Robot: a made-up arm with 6 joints.
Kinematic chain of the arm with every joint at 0, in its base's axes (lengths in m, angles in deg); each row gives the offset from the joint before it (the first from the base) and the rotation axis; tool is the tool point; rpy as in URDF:
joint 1: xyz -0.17 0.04 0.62 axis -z
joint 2: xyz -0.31 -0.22 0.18 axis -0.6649 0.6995 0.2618
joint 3: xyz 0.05 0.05 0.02 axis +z
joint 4: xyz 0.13 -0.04 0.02 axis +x
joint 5: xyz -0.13 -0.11 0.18 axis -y
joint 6: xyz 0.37 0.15 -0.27 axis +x
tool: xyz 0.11 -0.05 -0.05 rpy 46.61 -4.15 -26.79
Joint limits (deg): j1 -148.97..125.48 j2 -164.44..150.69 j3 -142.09..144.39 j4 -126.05..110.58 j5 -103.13..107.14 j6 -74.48..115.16
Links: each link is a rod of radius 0.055 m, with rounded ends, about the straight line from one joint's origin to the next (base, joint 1, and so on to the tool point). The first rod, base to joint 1, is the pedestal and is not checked.
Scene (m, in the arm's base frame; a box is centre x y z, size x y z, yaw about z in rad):
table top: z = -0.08
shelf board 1: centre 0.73 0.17 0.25 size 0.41 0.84 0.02 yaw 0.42
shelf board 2: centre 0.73 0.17 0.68 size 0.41 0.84 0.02 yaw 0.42
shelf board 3: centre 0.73 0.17 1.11 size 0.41 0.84 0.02 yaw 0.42
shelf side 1: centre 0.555 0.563 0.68 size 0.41 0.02 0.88 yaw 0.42
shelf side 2: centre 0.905 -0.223 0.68 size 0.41 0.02 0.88 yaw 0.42
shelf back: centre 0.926 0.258 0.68 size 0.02 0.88 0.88 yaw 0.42
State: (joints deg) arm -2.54 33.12 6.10 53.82 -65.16 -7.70
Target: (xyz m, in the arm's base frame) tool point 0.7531 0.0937 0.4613
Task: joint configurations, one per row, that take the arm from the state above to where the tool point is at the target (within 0.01 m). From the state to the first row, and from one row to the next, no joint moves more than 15 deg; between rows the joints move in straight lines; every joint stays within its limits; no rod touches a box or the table.
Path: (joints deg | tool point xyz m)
1: -17.14 44.88 10.69 56.06 -56.55 -7.58 | -0.6315 -0.1503 0.5242
2: -31.74 56.63 15.27 58.29 -47.94 -7.46 | -0.5596 -0.2802 0.4937
3: -46.35 68.39 19.86 60.53 -39.32 -7.35 | -0.4554 -0.3936 0.4621
4: -60.95 80.15 24.45 62.76 -30.71 -7.23 | -0.3185 -0.4843 0.4315
5: -75.55 91.90 29.04 65.00 -22.10 -7.11 | -0.1493 -0.5422 0.4045
6: -90.15 103.66 33.62 67.23 -13.49 -6.99 | 0.0481 -0.5538 0.3846
7: -104.76 115.42 38.21 69.47 -4.87 -6.88 | 0.2620 -0.5036 0.3761
8: -119.36 127.18 42.80 71.70 3.74 -6.76 | 0.4712 -0.3793 0.3835
9: -133.96 138.93 47.39 73.94 12.35 -6.64 | 0.6463 -0.1770 0.4107
10: -148.56 150.69 51.97 76.17 20.96 -6.52 | 0.7531 0.0937 0.4613

